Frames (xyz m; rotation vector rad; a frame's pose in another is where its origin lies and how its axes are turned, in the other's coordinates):
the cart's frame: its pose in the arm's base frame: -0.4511 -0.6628 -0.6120 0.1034 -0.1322 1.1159
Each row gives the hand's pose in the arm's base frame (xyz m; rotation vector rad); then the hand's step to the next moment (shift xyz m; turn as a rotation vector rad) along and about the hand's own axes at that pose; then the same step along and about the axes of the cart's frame.
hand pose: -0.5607 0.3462 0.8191 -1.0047 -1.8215 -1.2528
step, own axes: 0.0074 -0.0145 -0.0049 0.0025 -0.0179 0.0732
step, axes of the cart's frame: -0.0122 0.0112 0.0037 0.0434 0.0512 -0.0344
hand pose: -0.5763 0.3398 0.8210 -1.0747 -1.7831 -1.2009
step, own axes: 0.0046 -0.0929 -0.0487 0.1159 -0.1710 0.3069
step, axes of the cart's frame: -0.0951 0.0445 0.0013 0.1396 0.3336 -0.0782
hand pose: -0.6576 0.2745 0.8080 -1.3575 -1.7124 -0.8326
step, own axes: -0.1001 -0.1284 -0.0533 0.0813 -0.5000 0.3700
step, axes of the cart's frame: -0.1615 0.0399 -0.0410 -0.0419 0.6136 -0.1233
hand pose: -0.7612 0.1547 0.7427 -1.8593 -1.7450 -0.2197
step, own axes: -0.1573 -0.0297 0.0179 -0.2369 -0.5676 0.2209
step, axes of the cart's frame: -0.1492 -0.0081 -0.0601 -0.3851 0.5218 -0.0806
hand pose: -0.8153 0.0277 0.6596 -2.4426 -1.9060 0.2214
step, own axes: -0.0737 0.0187 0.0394 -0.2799 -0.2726 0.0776
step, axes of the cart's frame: -0.0769 -0.0304 -0.0221 -0.3347 0.2140 0.0296
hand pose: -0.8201 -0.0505 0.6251 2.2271 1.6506 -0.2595
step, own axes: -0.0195 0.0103 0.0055 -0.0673 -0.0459 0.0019
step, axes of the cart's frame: -0.0172 -0.0134 0.0066 -0.0686 0.0365 0.0245
